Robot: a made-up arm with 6 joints. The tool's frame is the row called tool.
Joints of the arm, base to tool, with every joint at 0 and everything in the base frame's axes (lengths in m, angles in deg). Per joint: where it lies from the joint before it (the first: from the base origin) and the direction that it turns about. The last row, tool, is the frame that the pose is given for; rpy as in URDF.
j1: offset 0.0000 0.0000 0.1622 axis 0 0 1
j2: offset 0.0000 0.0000 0.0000 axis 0.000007 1 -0.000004
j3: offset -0.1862 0.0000 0.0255 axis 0.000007 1 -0.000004
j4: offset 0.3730 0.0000 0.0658 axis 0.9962 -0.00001 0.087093
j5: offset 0.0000 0.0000 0.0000 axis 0.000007 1 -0.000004
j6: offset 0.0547 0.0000 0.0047 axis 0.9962 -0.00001 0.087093
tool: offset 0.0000 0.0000 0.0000 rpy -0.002 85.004 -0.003
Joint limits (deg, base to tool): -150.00..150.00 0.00..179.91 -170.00..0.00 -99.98..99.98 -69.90..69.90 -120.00..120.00
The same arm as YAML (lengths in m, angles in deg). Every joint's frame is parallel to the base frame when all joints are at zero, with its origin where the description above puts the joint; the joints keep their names.
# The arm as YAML. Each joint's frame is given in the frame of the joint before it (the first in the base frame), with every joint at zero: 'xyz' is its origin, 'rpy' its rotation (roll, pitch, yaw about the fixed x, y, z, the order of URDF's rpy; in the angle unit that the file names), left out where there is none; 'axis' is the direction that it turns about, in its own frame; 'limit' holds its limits. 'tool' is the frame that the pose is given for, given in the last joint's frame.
units:
  length: m
  angle: deg
joints:
  - name: j1
    type: revolute
    origin:
      xyz: [0.0, 0.0, 0.1622]
    axis: "+z"
    limit:
      lower: -150.0
      upper: 150.0
  - name: j2
    type: revolute
    origin:
      xyz: [0.0, 0.0, 0.0]
    axis: "+y"
    limit:
      lower: 0.0
      upper: 179.91
  - name: j3
    type: revolute
    origin:
      xyz: [-0.1862, 0.0, 0.0255]
    axis: "+y"
    limit:
      lower: -170.0
      upper: 0.0
  - name: j4
    type: revolute
    origin:
      xyz: [0.373, 0.0, 0.0658]
    axis: [0.9962, 0.0, 0.0871]
    limit:
      lower: -99.98
      upper: 99.98
  - name: j5
    type: revolute
    origin:
      xyz: [0.0, 0.0, 0.0]
    axis: "+y"
    limit:
      lower: -69.9
      upper: 69.9
  - name: j6
    type: revolute
    origin:
      xyz: [0.0547, 0.0, 0.0047]
    axis: [0.9962, 0.0, 0.0871]
    limit:
      lower: -120.0
      upper: 120.0
tool:
  origin:
    xyz: [0.0, 0.0, 0.0]
    rpy: [0.0, 85.0, 0.0]

